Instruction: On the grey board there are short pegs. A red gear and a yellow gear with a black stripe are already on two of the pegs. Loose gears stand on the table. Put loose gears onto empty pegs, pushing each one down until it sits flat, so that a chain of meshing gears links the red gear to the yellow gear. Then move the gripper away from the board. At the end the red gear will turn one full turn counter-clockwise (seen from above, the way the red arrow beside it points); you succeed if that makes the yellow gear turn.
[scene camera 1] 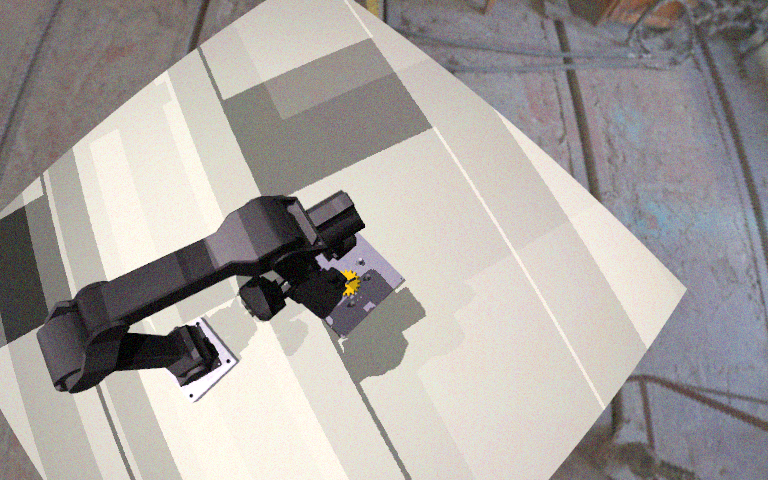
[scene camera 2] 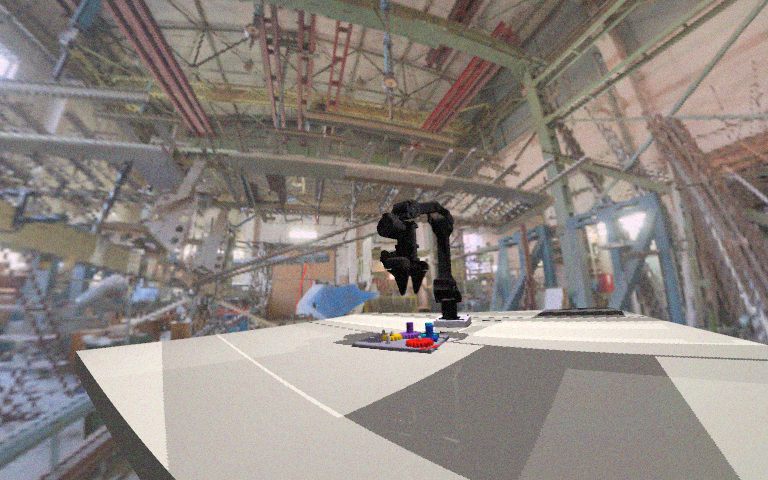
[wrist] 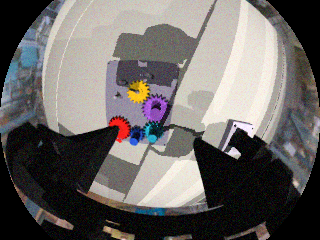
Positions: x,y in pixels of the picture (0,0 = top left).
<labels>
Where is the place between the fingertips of my gripper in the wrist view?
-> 156,136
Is my gripper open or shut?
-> Open.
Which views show my gripper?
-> Scene camera 1, scene camera 2 and the wrist view: all of them.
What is my gripper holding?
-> Nothing.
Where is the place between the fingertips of my gripper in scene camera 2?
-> At 409,294
</labels>
